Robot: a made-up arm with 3 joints. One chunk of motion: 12 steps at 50 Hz.
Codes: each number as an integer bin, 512 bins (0 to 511) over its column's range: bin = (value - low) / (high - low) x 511, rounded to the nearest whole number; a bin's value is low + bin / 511 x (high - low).
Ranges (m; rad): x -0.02..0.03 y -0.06..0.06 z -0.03..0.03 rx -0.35..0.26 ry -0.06..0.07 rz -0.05..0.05
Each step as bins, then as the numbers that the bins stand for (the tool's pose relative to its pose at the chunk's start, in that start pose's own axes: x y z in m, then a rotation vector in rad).
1 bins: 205 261 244 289 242 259
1 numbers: 0.0001 0.0013 -0.0014 -0.0050 0.0016 0.0007
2 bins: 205 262 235 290 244 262
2 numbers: 0.0001 0.0015 -0.0024 -0.0038 0.0021 0.0013
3 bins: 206 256 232 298 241 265
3 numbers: 0.0002 0.0001 -0.0028 0.0057 0.0013 0.0019
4 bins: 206 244 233 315 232 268
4 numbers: 0.0002 -0.0027 -0.0026 0.0260 -0.0010 0.0024
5 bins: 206 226 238 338 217 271
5 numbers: 0.0002 -0.0069 -0.0021 0.0535 -0.0048 0.0030
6 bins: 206 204 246 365 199 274
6 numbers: 0.0002 -0.0121 -0.0011 0.0857 -0.0094 0.0036
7 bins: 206 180 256 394 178 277
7 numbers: 0.0002 -0.0177 0.0001 0.1203 -0.0147 0.0042
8 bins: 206 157 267 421 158 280
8 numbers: 0.0002 -0.0231 0.0014 0.1526 -0.0198 0.0048
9 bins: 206 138 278 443 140 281
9 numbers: 0.0002 -0.0276 0.0026 0.1788 -0.0244 0.0050
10 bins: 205 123 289 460 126 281
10 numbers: 0.0001 -0.0311 0.0039 0.1991 -0.0279 0.0050
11 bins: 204 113 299 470 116 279
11 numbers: 0.0000 -0.0335 0.0051 0.2111 -0.0305 0.0046
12 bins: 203 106 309 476 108 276
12 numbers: -0.0001 -0.0351 0.0063 0.2182 -0.0325 0.0040
